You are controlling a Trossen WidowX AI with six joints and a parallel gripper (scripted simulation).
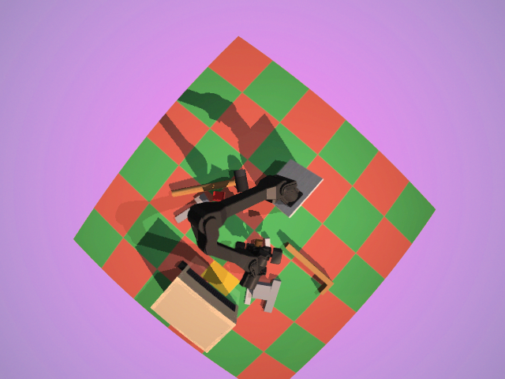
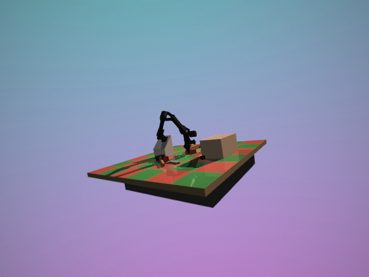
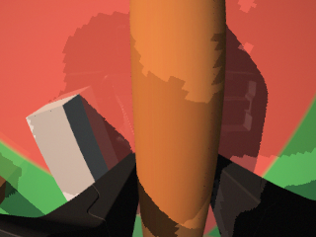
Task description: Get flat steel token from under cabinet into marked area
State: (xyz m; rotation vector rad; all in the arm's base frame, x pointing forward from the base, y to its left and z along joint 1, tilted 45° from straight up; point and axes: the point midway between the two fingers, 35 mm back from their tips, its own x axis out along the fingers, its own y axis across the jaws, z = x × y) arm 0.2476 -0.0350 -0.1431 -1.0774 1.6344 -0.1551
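My gripper tip is now 30 mm to the right of the pale bar and 30 mm past it. Also, from my gripper tip: grey block: 150 mm to the left, 130 mm ahead, 10 mm above; grey bar: 210 mm to the left, 120 mm ahead; red cube: 270 mm to the right, 40 mm behind, 10 mm above.
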